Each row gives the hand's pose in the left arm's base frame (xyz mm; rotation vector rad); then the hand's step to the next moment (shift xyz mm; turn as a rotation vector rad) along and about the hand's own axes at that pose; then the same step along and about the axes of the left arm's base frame.
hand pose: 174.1 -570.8 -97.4 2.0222 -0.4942 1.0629
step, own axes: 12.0 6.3 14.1 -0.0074 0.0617 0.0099
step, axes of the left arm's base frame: 10.1 -14.8 7.9 -0.0385 -0.0460 0.0189
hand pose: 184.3 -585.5 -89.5 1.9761 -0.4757 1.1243
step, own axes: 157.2 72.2 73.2 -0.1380 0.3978 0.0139
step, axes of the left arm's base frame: 77.2 -92.4 144.1 -0.3236 -0.2629 0.0605
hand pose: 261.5 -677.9 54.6 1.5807 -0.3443 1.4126
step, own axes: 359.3 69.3 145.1 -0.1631 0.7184 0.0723
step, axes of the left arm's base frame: 143.0 -15.6 366.4 -0.5302 -0.4799 0.1911
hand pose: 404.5 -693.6 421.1 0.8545 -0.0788 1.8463
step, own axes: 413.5 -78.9 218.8 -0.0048 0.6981 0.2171
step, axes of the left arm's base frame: 98.9 267.4 379.2 -0.4691 -0.4079 0.3848
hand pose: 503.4 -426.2 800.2 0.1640 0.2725 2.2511
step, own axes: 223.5 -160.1 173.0 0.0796 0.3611 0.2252
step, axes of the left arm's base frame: 12.3 296.0 133.2 -0.2714 -0.1319 0.3105
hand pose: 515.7 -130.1 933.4 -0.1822 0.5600 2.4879
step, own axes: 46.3 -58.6 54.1 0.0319 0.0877 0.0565
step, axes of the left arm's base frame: -5.3 90.5 16.8 -0.0763 -0.0249 0.0739
